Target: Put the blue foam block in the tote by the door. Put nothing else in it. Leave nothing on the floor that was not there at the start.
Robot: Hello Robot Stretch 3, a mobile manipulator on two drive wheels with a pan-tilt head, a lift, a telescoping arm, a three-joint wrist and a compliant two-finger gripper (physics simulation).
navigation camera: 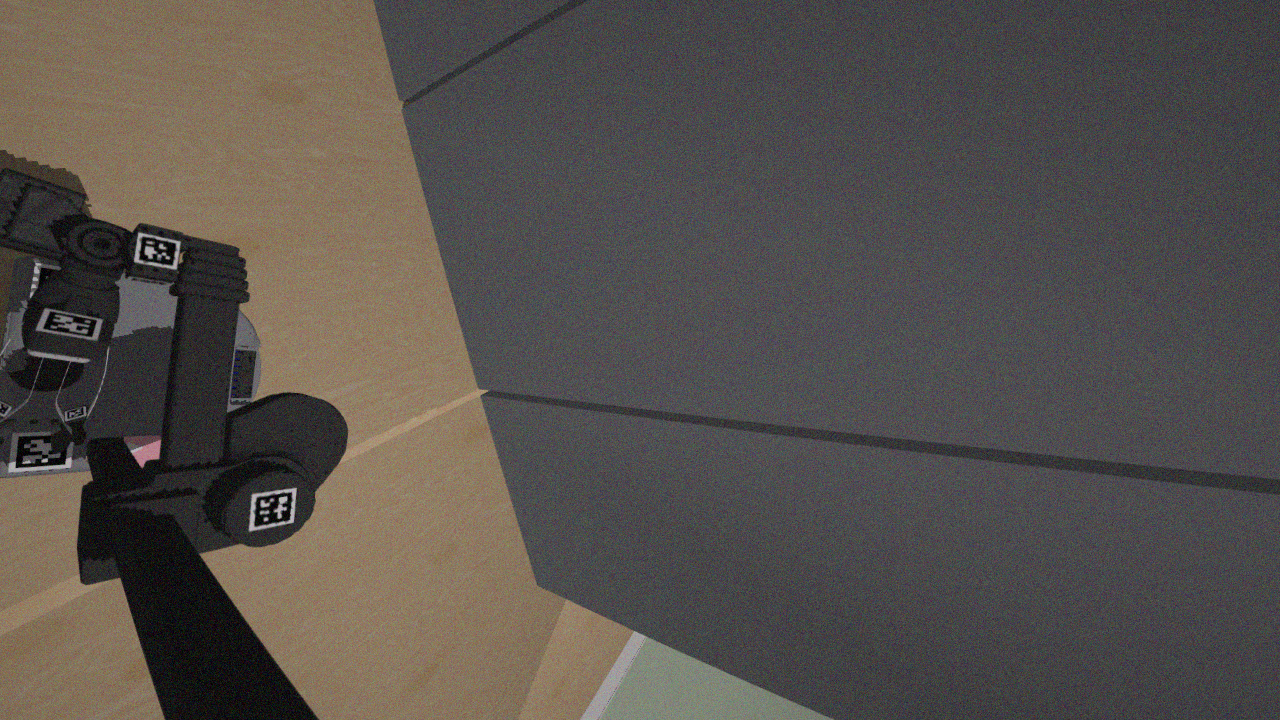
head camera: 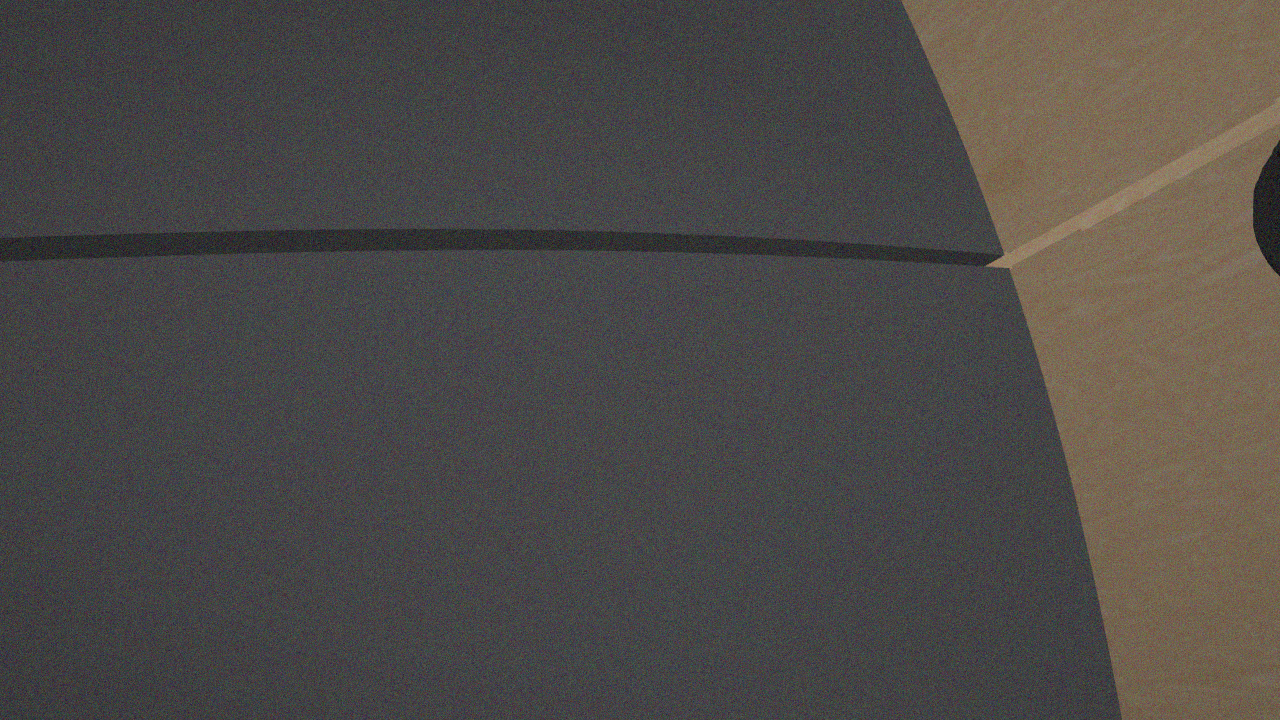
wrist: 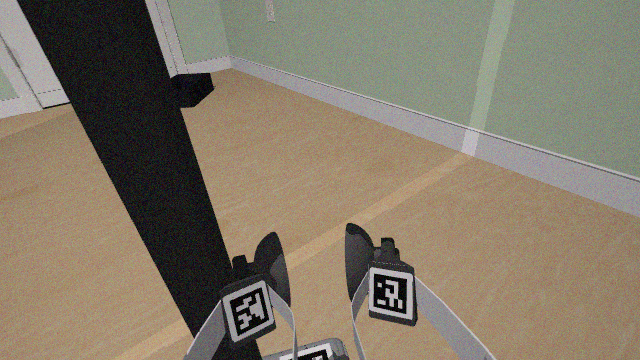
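Pixels of known places: gripper, fingertip midpoint: (navigation camera: 25, 450) (wrist: 314, 252); robot's base, link origin: (navigation camera: 51, 363).
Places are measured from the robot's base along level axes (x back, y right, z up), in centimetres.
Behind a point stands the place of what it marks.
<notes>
My gripper (wrist: 314, 252) {x -1.1, y -8.9, z 39.0 cm} (navigation camera: 39, 428) is open, its two fingertips apart with bare floor showing between them in the wrist view. In the navigation view it is folded in over the robot's base at the left. A black box-like thing (wrist: 196, 90) {x 28.1, y -171.6, z 6.4 cm}, perhaps the tote, stands on the floor near the far corner in the wrist view, beyond the gripper and partly hidden by the mast. The blue foam block does not show in these views.
A large dark grey panelled surface (head camera: 537, 447) {x 82.8, y 17.2, z 93.1 cm} (navigation camera: 850, 268) {x 78.1, y 27.7, z 119.3 cm} rises from the wood floor (head camera: 1181, 402) {x 56.2, y 17.1, z 0.0 cm} (navigation camera: 375, 537) {x 60.2, y -47.4, z 0.0 cm} (wrist: 450, 280) {x -31.2, y -30.2, z 0.0 cm}. The black mast (navigation camera: 205, 617) {x 7.0, y -11.6, z 89.8 cm} (wrist: 130, 135) {x 6.7, y -11.6, z 46.7 cm} crosses two views. A white door (wrist: 37, 60) {x 107.7, y -201.5, z 24.9 cm} stands upper left in the wrist view, and a green wall (wrist: 375, 60) {x -49.0, y -113.9, z 24.0 cm} (navigation camera: 698, 685) {x 208.2, y -159.2, z 48.6 cm} runs along the right.
</notes>
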